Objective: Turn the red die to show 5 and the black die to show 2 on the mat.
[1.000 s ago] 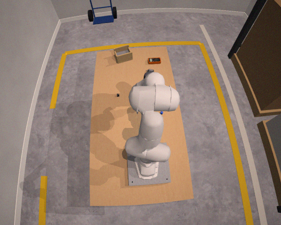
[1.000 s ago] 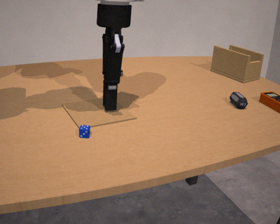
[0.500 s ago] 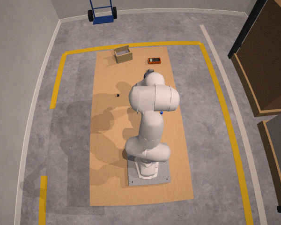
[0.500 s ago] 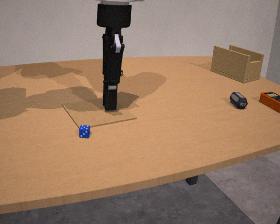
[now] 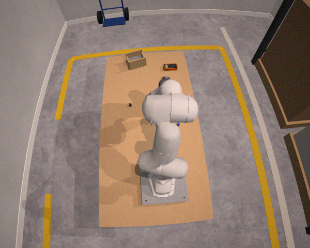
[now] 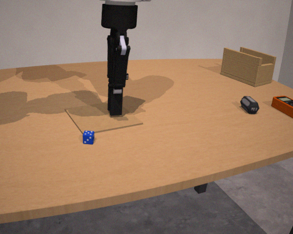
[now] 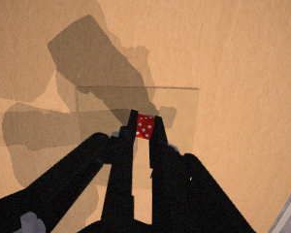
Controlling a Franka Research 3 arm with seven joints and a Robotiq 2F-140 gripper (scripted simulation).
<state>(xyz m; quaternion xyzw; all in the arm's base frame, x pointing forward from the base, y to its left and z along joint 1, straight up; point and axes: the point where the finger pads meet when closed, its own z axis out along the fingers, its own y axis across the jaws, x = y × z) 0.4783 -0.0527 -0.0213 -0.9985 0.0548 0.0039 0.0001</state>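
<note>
Now: hand 20 mm above the red die. The rest, counted from my hand: thin tan mat 30 mm behind, 40 mm below; black die 120 mm ahead, 270 mm to the left, 30 mm below; blue die 90 mm behind, 100 mm to the right, 30 mm below.
</note>
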